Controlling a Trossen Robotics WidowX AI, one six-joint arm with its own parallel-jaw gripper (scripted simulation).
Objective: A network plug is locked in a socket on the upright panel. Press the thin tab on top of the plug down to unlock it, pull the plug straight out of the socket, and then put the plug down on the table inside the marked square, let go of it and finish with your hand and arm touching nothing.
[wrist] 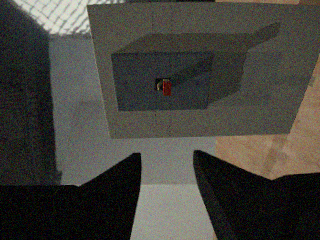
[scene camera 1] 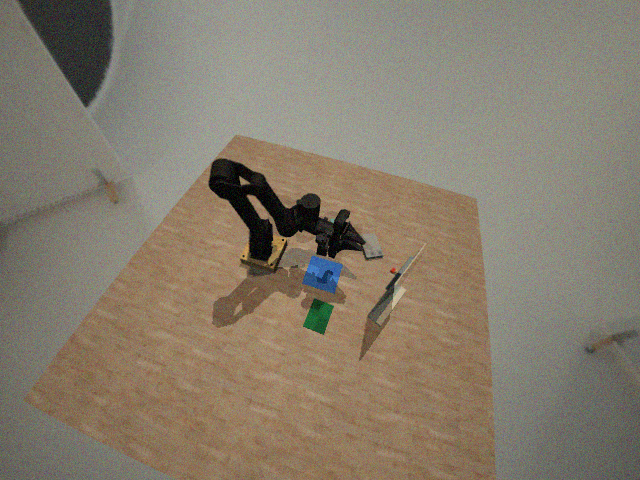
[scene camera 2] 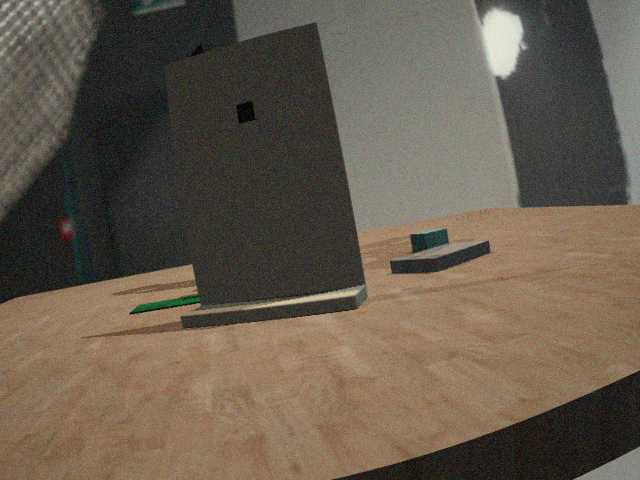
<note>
In view: the gripper [scene camera 1: 363, 246], an upright panel [scene camera 2: 270, 225] and a blue square [scene camera 1: 322, 274].
The gripper is seen too in the wrist view [wrist: 167, 158]. The upright panel is seen too in the wrist view [wrist: 231, 75] and in scene camera 1 [scene camera 1: 394, 292].
</note>
